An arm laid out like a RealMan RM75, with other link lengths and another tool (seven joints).
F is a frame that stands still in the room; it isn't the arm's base.
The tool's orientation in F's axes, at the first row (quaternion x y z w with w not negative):
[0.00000, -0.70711, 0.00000, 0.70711]
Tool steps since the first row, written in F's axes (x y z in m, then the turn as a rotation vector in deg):
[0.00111, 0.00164, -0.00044, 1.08, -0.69, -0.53]
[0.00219, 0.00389, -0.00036, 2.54, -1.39, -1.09]
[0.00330, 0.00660, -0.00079, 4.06, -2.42, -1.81]
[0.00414, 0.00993, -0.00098, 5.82, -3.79, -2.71]
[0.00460, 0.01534, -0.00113, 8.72, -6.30, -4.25]
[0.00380, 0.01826, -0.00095, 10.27, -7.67, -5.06]
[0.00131, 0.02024, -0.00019, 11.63, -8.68, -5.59]
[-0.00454, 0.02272, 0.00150, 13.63, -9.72, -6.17]
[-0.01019, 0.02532, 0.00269, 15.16, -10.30, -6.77]
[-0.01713, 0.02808, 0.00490, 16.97, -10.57, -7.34]
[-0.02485, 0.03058, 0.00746, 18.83, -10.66, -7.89]
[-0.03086, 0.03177, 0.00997, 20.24, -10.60, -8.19]
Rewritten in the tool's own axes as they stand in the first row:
[-0.00044, 0.00164, -0.00111, -0.53, -0.69, -1.08]
[-0.00036, 0.00389, -0.00219, -1.09, -1.39, -2.54]
[-0.00079, 0.00660, -0.00330, -1.81, -2.42, -4.06]
[-0.00098, 0.00993, -0.00414, -2.71, -3.79, -5.82]
[-0.00113, 0.01534, -0.00460, -4.25, -6.30, -8.72]
[-0.00095, 0.01826, -0.00380, -5.06, -7.67, -10.27]
[-0.00019, 0.02024, -0.00131, -5.59, -8.68, -11.63]
[0.00150, 0.02272, 0.00454, -6.17, -9.72, -13.63]
[0.00269, 0.02532, 0.01019, -6.77, -10.30, -15.16]
[0.00490, 0.02808, 0.01713, -7.34, -10.57, -16.97]
[0.00746, 0.03058, 0.02485, -7.89, -10.66, -18.83]
[0.00997, 0.03177, 0.03086, -8.19, -10.60, -20.24]

